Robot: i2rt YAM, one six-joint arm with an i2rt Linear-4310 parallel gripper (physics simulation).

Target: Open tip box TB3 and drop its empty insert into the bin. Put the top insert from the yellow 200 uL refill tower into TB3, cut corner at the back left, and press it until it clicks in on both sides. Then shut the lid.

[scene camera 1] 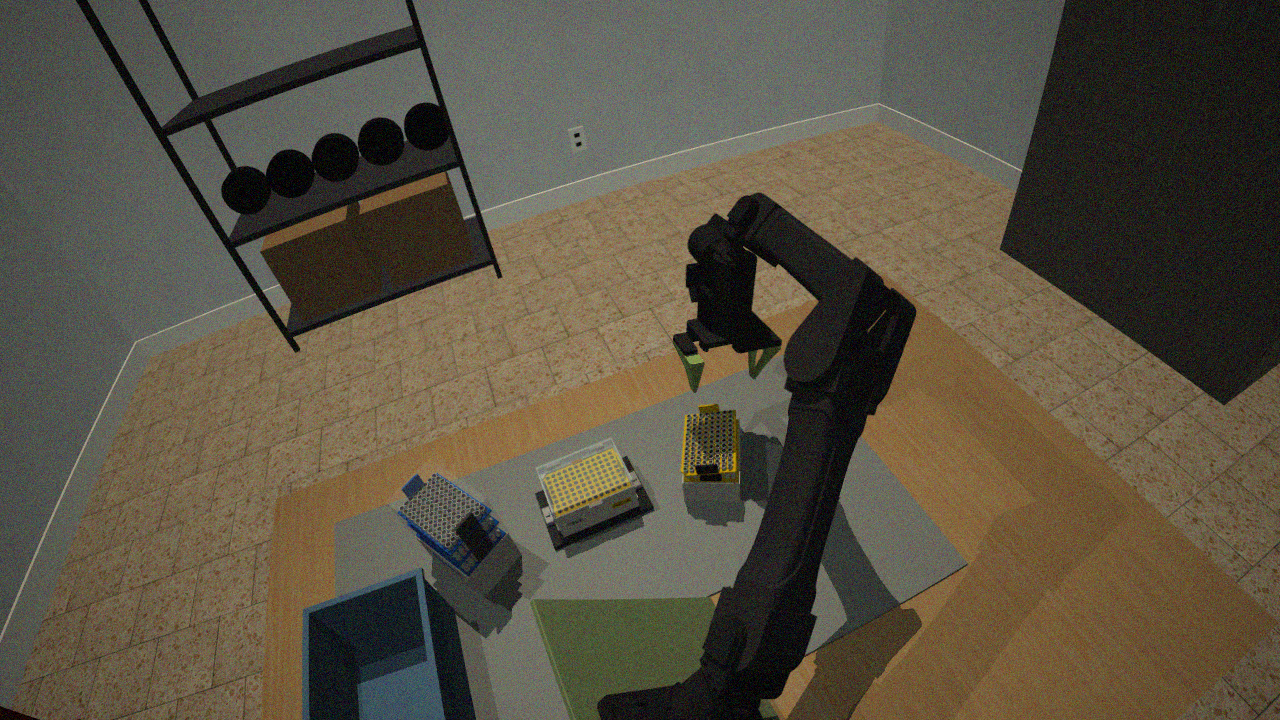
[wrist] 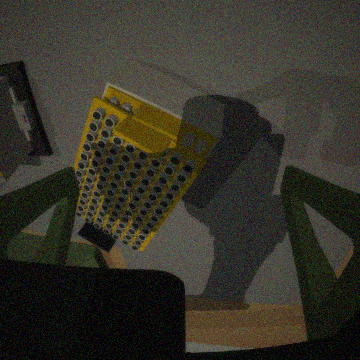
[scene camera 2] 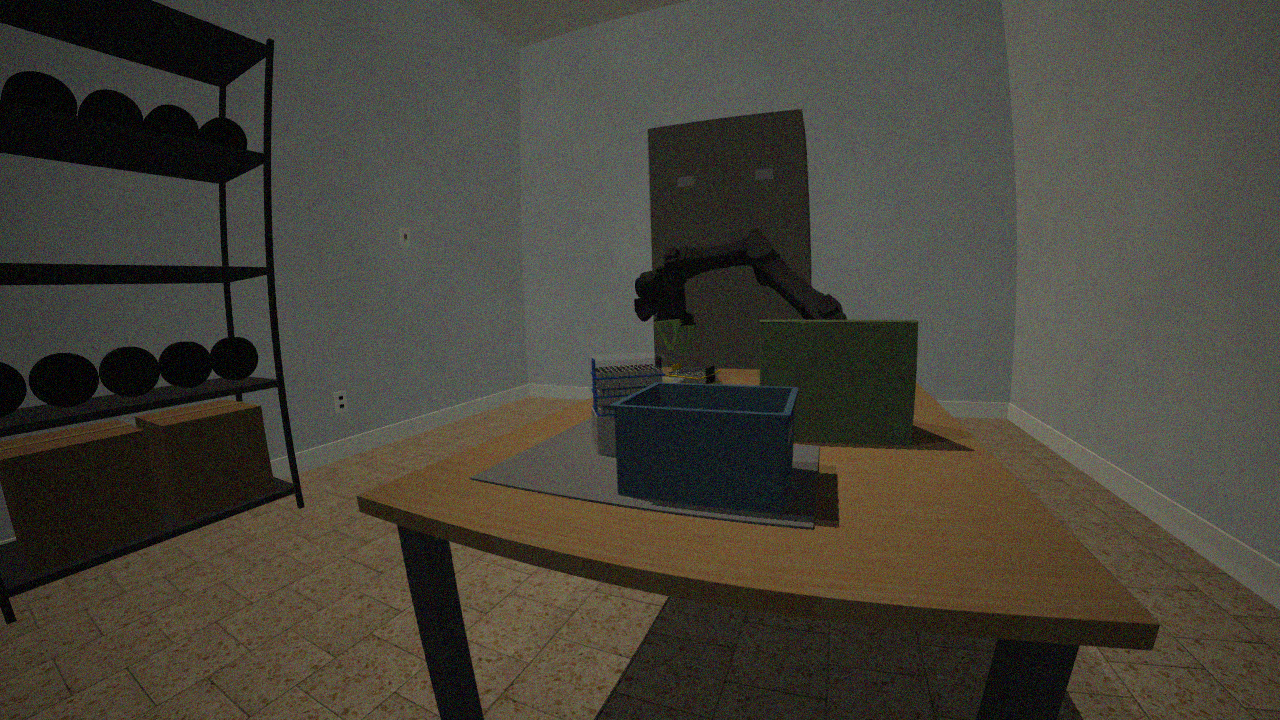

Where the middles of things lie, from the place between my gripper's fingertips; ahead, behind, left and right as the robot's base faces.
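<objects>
There's a tip insert [scene camera 1: 709, 444], and my gripper is now 60 mm above it, 50 mm to the right of it and 50 mm past it. Counting from my hand, the lid [scene camera 1: 583, 478] is 40 mm below, 240 mm to the left and 20 mm behind, while the blue bin [scene camera 1: 396, 642] is 50 mm below, 560 mm to the left and 210 mm behind.
</objects>
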